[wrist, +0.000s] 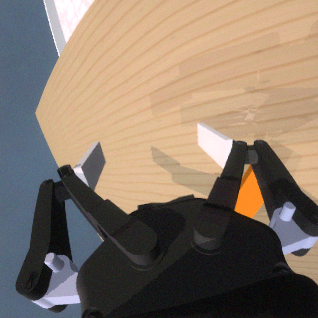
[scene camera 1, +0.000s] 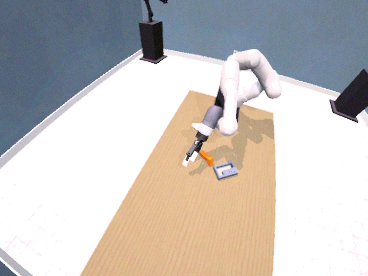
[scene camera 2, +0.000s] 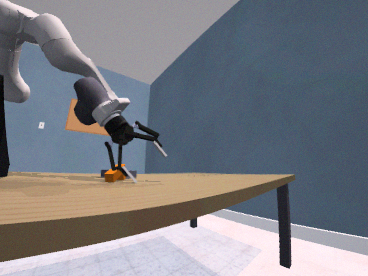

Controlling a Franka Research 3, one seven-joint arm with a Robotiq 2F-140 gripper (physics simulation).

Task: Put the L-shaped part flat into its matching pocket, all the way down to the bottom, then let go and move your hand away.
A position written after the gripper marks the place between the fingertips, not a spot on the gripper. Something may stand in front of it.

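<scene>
An orange L-shaped part [wrist: 249, 199] rests on the table. The gripper [scene camera 2: 151, 168] is visible, and the wrist view likewise contains the gripper [wrist: 150, 142].
</scene>
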